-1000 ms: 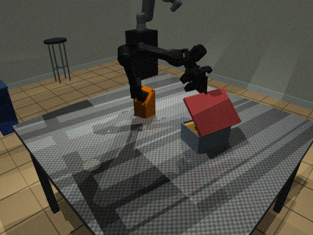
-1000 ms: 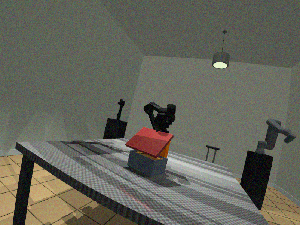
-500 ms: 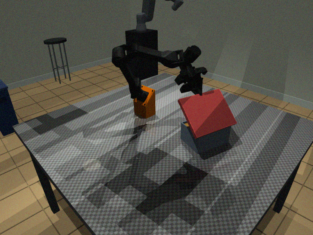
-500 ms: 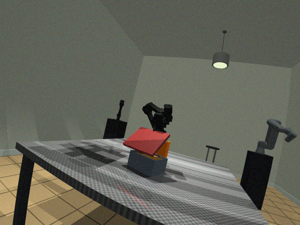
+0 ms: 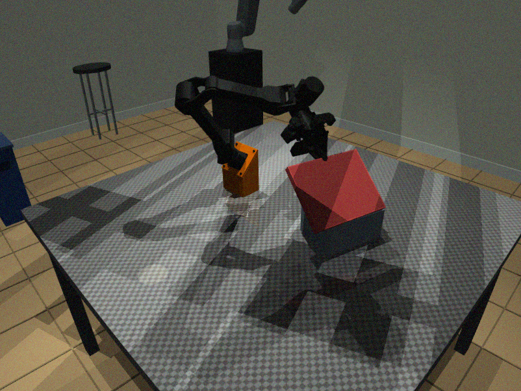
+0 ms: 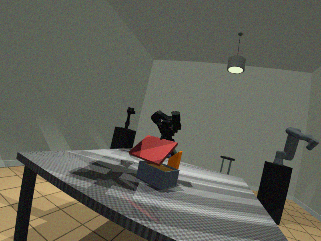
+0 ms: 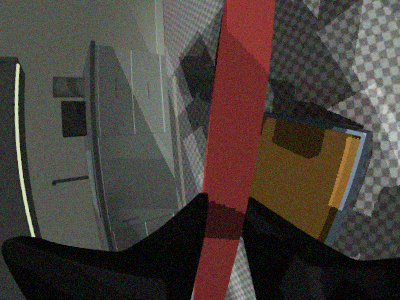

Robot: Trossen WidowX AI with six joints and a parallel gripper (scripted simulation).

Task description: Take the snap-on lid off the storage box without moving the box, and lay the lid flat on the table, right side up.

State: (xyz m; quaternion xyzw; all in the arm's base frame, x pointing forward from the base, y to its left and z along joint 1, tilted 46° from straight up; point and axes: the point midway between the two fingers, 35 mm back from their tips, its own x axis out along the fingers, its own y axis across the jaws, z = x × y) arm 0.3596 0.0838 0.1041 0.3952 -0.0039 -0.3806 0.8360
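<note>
Right now the red lid is 6 cm ahead of my gripper tip, 2 cm to the right of it and 5 cm below it. The rest, counted from my gripper tip: blue-grey storage box: 5 cm ahead, 4 cm to the left, 19 cm below.
</note>
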